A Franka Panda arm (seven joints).
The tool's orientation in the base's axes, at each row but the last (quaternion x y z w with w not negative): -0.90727 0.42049 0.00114 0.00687; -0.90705 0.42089 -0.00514 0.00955; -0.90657 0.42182 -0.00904 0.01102; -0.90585 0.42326 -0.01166 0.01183; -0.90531 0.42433 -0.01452 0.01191; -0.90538 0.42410 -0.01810 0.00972; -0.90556 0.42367 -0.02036 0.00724; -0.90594 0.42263 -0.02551 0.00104; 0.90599 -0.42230 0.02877 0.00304; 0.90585 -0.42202 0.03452 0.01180; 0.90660 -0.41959 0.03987 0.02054; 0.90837 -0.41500 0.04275 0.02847; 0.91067 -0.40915 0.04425 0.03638
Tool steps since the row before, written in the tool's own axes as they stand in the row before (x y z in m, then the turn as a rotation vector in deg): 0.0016 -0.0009 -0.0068 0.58 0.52 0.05; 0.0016 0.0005 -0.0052 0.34 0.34 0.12; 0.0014 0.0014 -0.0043 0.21 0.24 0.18; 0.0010 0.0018 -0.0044 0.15 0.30 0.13; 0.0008 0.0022 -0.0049 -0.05 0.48 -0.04; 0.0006 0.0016 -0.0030 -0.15 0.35 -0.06; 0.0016 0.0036 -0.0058 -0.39 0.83 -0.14; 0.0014 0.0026 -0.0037 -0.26 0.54 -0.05; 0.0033 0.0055 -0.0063 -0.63 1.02 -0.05; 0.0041 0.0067 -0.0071 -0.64 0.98 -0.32; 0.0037 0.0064 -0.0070 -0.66 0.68 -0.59; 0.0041 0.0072 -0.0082 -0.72 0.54 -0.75; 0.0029 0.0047 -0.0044 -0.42 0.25 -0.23
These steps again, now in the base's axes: 0.0017 -0.0007 0.0068 -0.02 -0.78 -0.06; 0.0006 -0.0016 0.0052 -0.04 -0.48 -0.13; -0.0003 -0.0020 0.0043 -0.04 -0.31 -0.19; -0.0009 -0.0020 0.0044 -0.13 -0.31 -0.14; -0.0014 -0.0021 0.0048 -0.40 -0.27 0.02; -0.0010 -0.0015 0.0030 -0.37 -0.11 0.04; -0.0020 -0.0035 0.0057 -0.89 -0.23 0.10; -0.0013 -0.0027 0.0037 -0.58 -0.15 0.03; -0.0024 -0.0059 0.0064 -1.19 -0.17 0.00; -0.0029 -0.0071 0.0073 -1.18 -0.13 0.27; -0.0029 -0.0065 0.0073 -0.98 0.10 0.53; -0.0032 -0.0071 0.0087 -0.92 0.25 0.68; -0.0018 -0.0048 0.0048 -0.48 0.17 0.19
